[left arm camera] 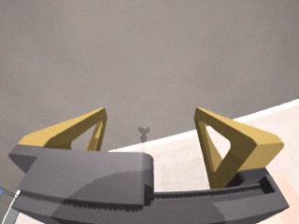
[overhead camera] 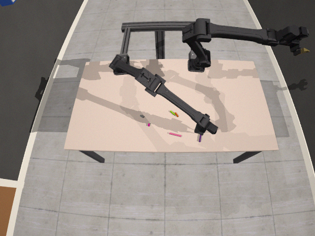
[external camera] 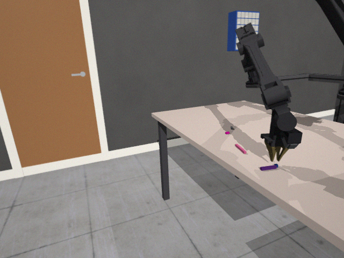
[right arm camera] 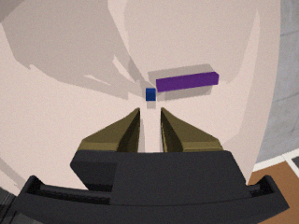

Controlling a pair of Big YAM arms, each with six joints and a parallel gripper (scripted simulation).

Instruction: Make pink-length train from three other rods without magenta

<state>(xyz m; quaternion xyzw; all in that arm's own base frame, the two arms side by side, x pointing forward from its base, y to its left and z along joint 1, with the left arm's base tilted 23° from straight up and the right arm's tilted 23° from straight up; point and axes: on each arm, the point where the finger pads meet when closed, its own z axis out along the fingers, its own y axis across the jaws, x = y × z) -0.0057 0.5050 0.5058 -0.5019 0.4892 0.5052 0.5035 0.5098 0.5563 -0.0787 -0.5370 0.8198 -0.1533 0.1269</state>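
Note:
Now: the blue rod 10 mm ahead of my right hand, 10 mm to the left of it and 20 mm below it. Round my right hand: purple rod 40 mm ahead, 10 mm to the left, 20 mm below; then pink rod 10 mm ahead, 170 mm to the right, 20 mm below; then orange rod 160 mm behind, 150 mm to the right, 20 mm below.

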